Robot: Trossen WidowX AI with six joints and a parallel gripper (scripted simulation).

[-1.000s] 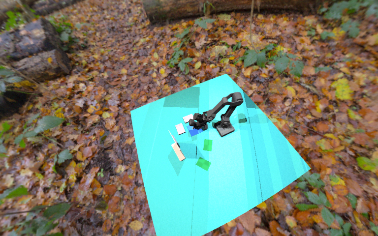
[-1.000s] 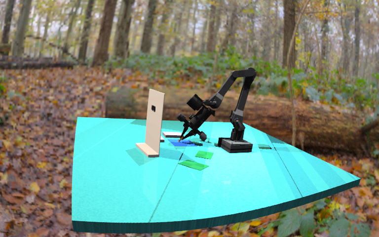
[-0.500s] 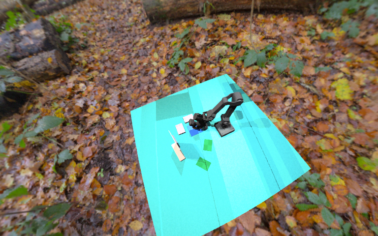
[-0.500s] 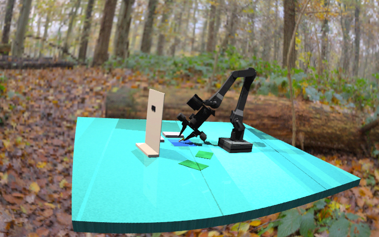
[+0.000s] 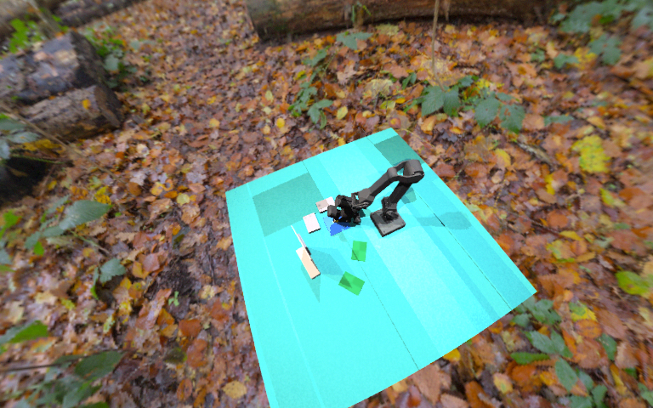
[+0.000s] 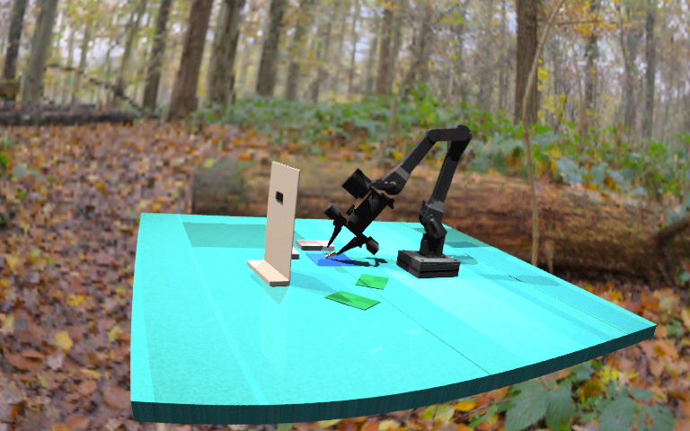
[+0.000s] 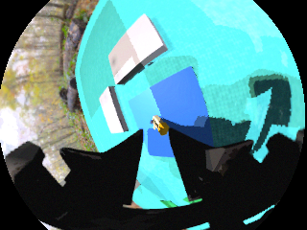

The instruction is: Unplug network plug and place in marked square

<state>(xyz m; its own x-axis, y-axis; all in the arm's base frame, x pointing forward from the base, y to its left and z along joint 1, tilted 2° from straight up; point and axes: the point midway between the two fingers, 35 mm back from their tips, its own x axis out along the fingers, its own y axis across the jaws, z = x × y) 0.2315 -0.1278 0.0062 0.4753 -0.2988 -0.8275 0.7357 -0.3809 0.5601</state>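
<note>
Now: gripper tip 1 cm to the left of the network plug and 1 cm above it. The rest, counted from my gripper tip: blue square: 2 cm below; then tan upright panel: 22 cm ahead, 11 cm to the left, 10 cm above.
</note>
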